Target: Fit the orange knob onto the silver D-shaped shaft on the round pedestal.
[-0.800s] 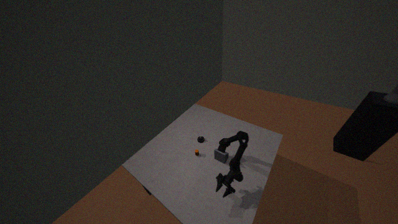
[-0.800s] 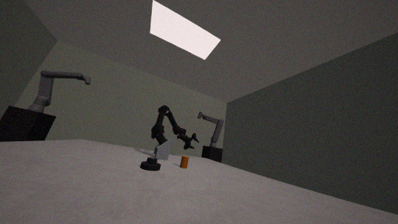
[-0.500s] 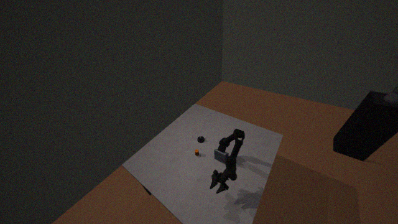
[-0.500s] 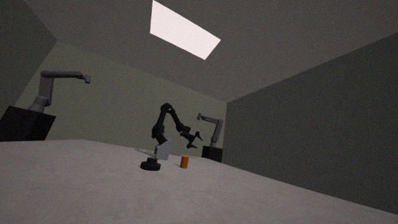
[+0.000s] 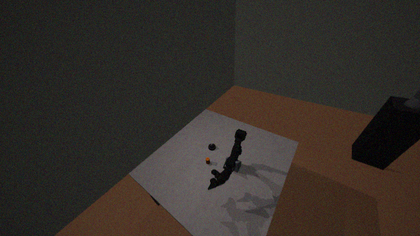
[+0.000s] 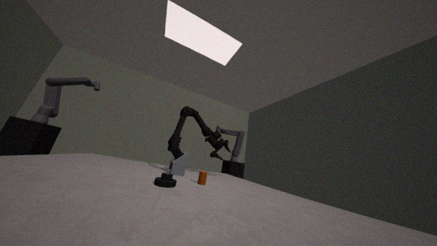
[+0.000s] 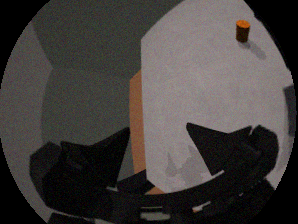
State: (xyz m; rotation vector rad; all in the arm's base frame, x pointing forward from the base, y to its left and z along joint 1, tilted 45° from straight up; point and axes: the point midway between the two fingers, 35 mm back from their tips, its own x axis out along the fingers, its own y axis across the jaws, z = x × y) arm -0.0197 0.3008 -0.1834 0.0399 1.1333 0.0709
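The orange knob lies 240 mm ahead of my gripper tip, 260 mm to the right of it and 130 mm below it. The rest, counted from my gripper tip: round pedestal 320 mm ahead, 450 mm to the right, 150 mm below.
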